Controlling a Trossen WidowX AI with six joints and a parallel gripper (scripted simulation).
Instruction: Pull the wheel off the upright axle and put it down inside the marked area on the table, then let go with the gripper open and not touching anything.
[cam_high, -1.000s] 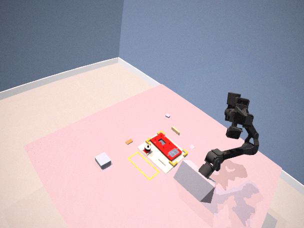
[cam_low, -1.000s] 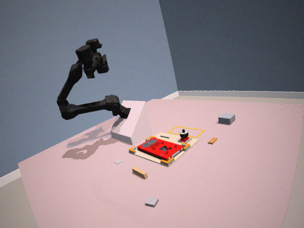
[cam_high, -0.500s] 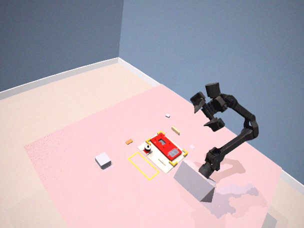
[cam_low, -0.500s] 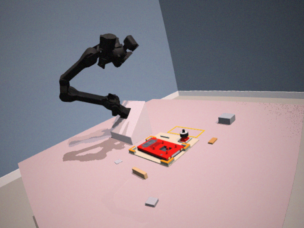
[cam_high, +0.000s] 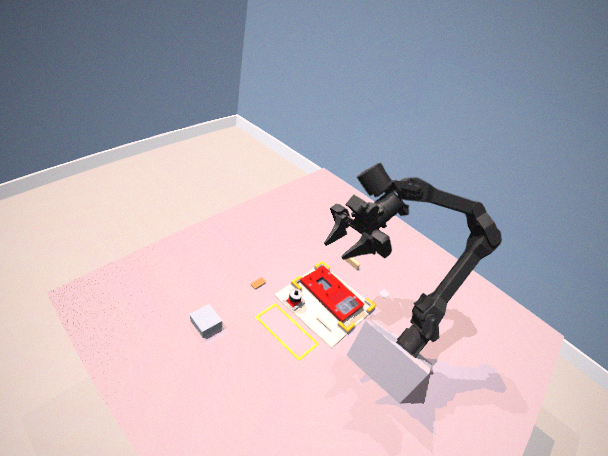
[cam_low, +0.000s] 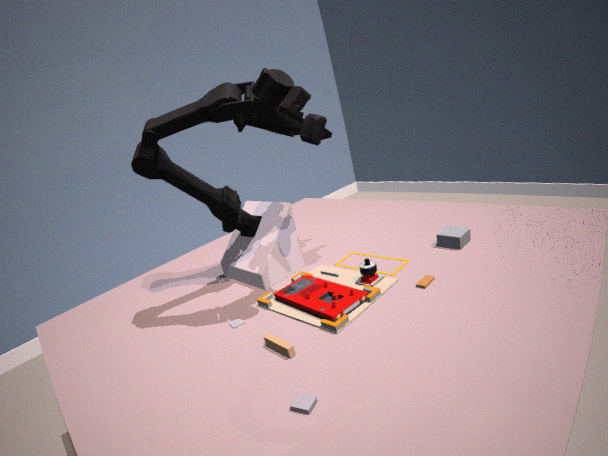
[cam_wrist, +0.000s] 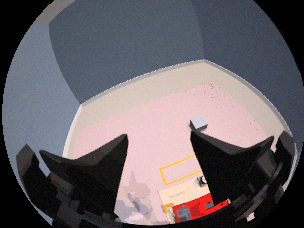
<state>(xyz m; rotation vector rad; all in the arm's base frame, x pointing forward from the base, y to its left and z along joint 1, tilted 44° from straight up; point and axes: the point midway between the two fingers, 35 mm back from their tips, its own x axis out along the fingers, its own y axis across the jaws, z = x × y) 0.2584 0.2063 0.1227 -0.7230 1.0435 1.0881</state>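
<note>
The dark grey wheel lies 32 cm below my gripper tip, 10 cm ahead of it and 5 cm to the right of it. The rest, counted from my gripper tip: orange chip: 35 cm below, 23 cm ahead, 1 cm to the right; tan block: 34 cm to the right, 34 cm below, 10 cm ahead; black upright axle: 32 cm below, 10 cm ahead, 5 cm to the right.
</note>
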